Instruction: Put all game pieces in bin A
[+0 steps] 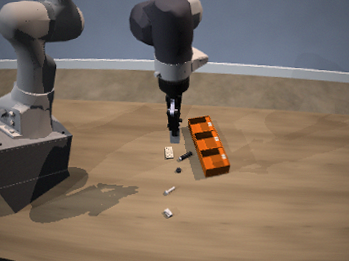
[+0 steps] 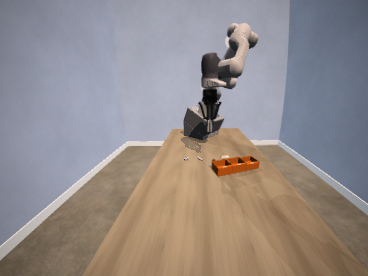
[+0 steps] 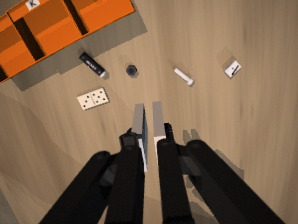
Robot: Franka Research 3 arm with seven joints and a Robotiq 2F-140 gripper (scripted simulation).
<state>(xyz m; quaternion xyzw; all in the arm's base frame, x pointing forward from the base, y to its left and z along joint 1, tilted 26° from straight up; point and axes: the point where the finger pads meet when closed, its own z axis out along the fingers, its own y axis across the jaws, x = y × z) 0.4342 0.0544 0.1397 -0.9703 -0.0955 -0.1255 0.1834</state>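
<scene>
The orange bin is 6 cm ahead of my hand, 16 cm to the left of it and 20 cm below it. Also, from my hand: black nut: 3 cm to the left, 22 cm below; silver screw: 6 cm to the right, 21 cm below; black cylinder: 9 cm to the left, 21 cm below.
</scene>
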